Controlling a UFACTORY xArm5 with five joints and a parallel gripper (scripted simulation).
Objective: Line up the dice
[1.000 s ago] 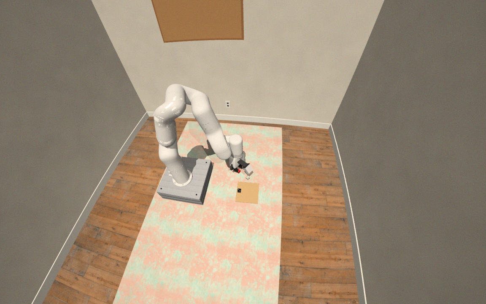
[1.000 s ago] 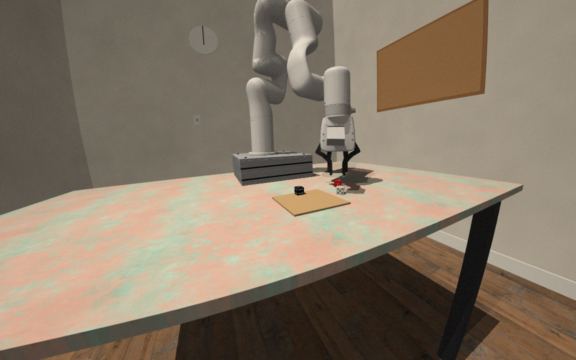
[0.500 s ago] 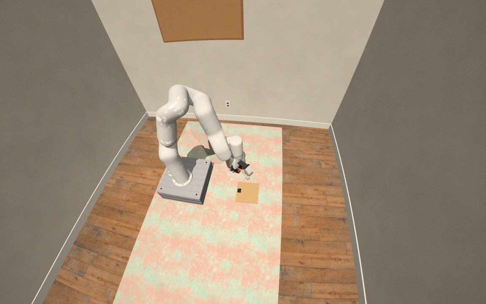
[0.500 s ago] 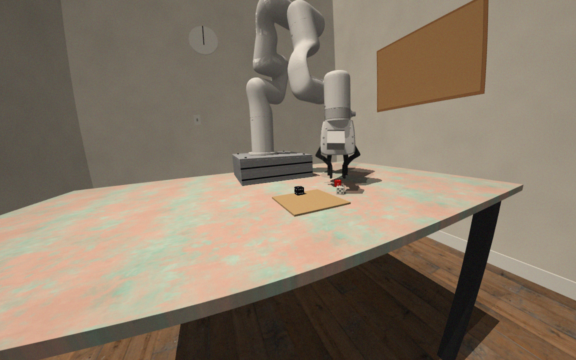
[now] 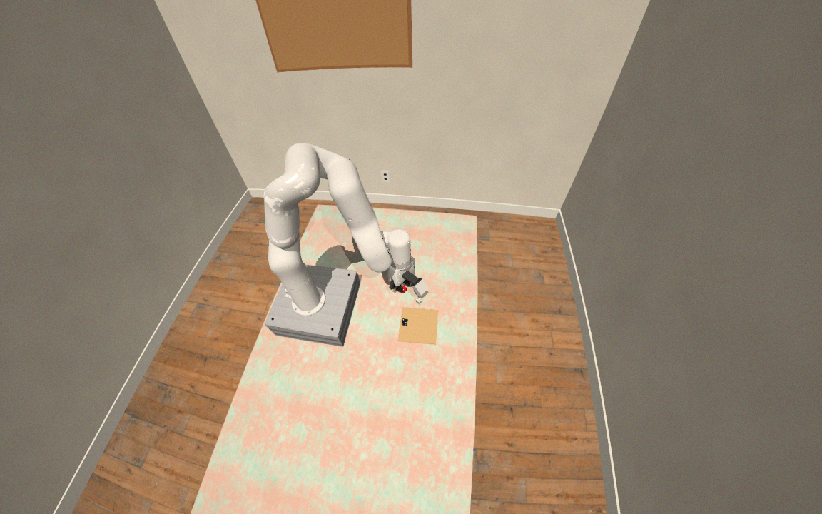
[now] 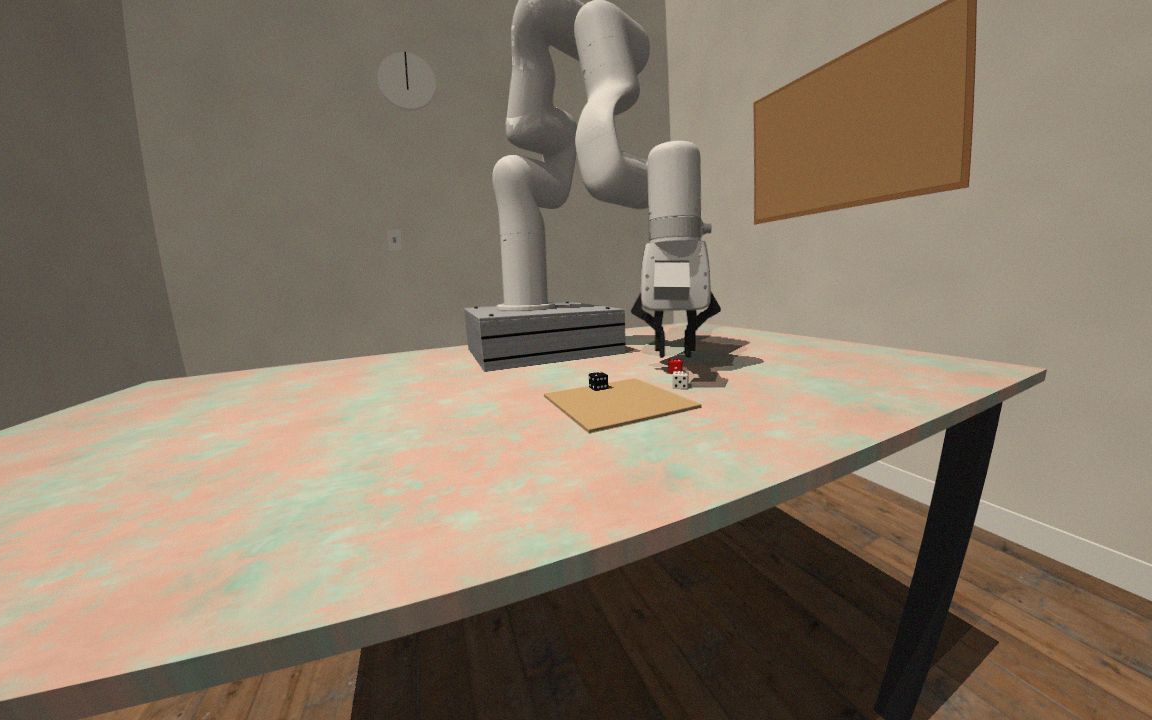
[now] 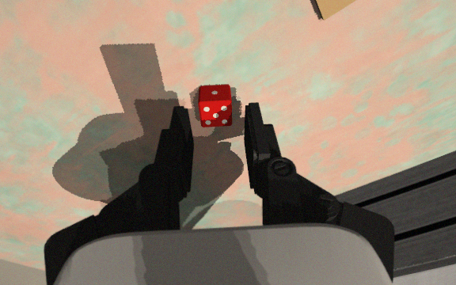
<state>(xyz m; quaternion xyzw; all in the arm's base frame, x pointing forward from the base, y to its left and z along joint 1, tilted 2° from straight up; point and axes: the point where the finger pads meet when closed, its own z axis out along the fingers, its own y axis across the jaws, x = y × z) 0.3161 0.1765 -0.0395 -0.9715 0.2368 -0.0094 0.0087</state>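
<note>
The red die is 4 cm below my hand. The rest, counted from my hand: black die: 14 cm to the right, 4 cm ahead, 3 cm below; then white die: 7 cm ahead, 4 cm to the right, 4 cm below; then tan mat: 14 cm to the right, 9 cm ahead, 4 cm below.
</note>
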